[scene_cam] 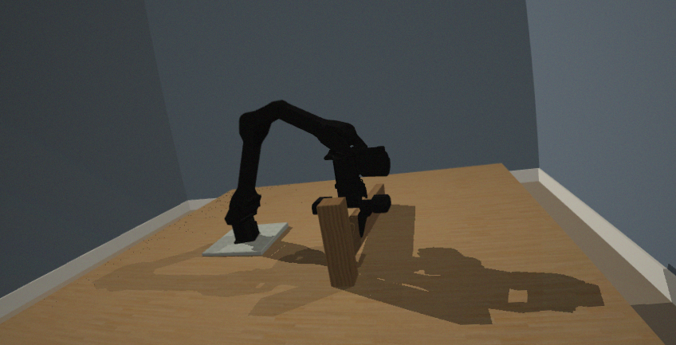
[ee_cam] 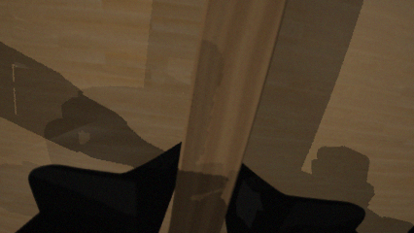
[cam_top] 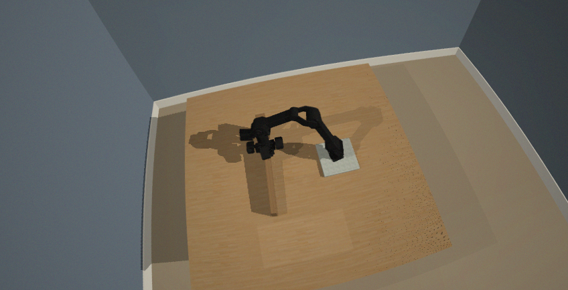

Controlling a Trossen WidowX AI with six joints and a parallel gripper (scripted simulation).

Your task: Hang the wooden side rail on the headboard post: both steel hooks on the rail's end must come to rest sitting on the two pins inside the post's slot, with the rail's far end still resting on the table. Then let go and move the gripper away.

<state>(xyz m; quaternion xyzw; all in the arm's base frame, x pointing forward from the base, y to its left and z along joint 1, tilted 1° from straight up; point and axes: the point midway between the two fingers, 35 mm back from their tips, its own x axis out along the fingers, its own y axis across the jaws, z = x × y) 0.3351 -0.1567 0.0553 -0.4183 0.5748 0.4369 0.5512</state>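
Now: gripper tip 13 cm to the left of the wooden headboard post, 4 cm below it and 3 cm past it.
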